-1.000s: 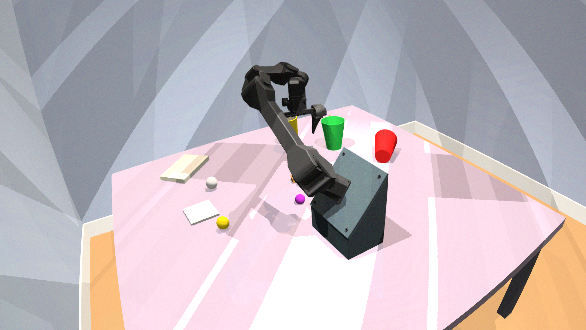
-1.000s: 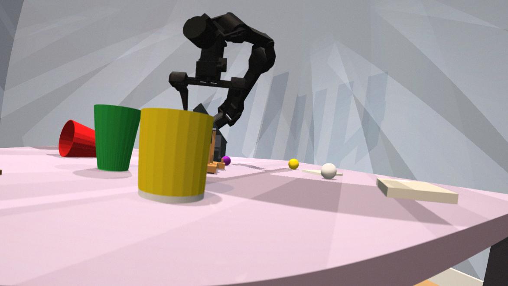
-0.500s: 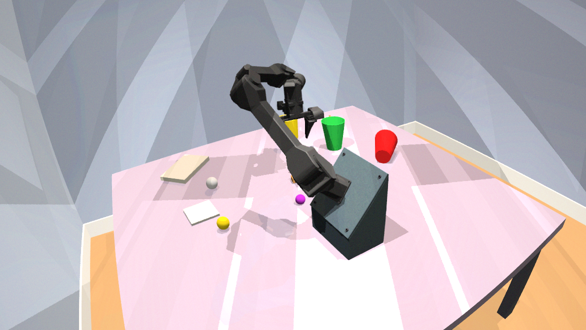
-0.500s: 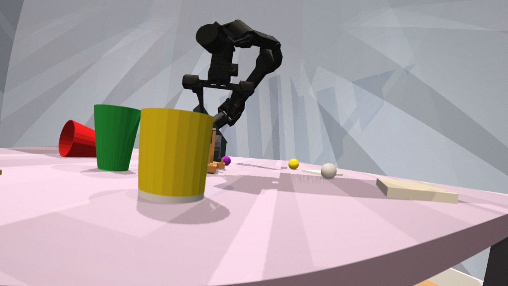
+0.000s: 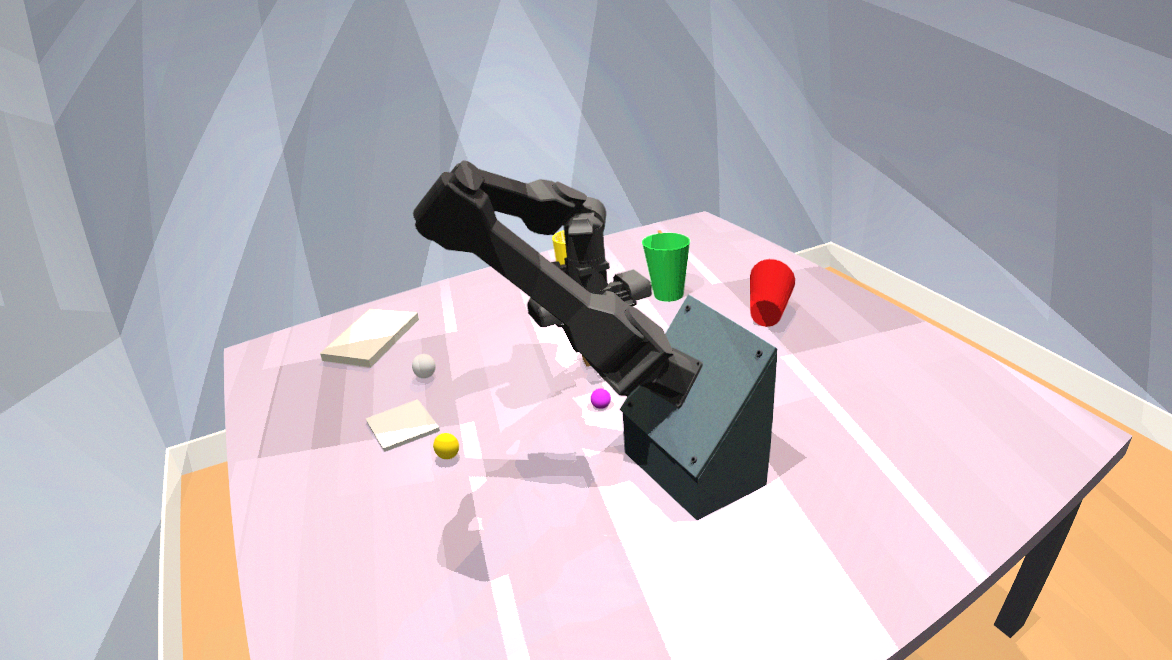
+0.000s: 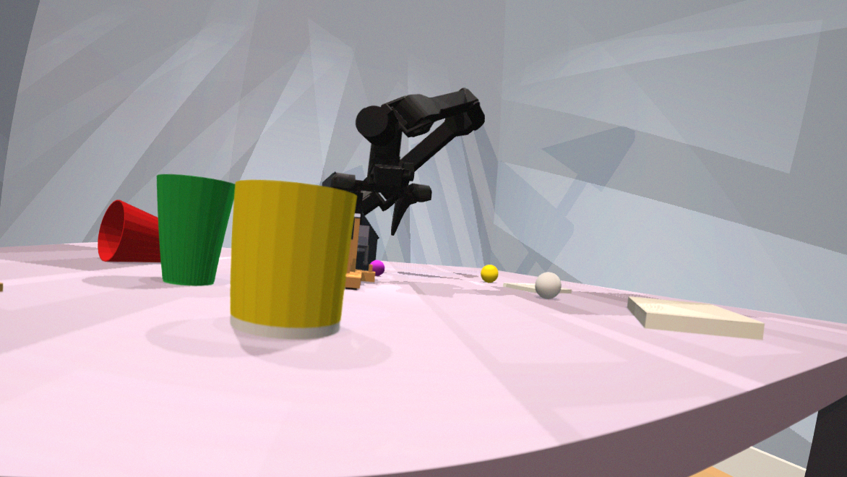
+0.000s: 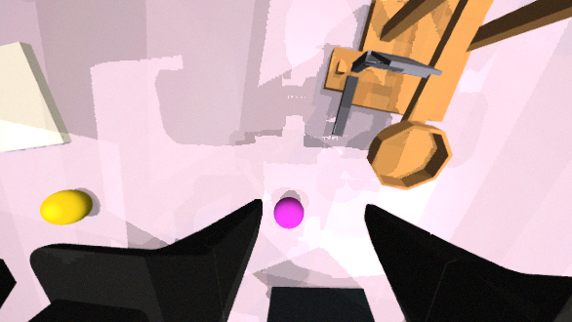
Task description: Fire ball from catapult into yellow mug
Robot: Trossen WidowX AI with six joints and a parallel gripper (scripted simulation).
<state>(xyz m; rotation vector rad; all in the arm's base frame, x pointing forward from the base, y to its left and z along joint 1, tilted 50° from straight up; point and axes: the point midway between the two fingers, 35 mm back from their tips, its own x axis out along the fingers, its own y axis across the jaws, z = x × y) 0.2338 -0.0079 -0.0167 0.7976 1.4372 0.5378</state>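
The magenta ball lies 40 mm behind my gripper tip, 20 mm to the left of it and 70 mm below it. Round my gripper tip: yellow ball (10 mm behind, 280 mm to the left, 60 mm below); white ball (230 mm ahead, 220 mm to the left, 60 mm below); wooden catapult (80 mm ahead, 70 mm to the right, 30 mm below).
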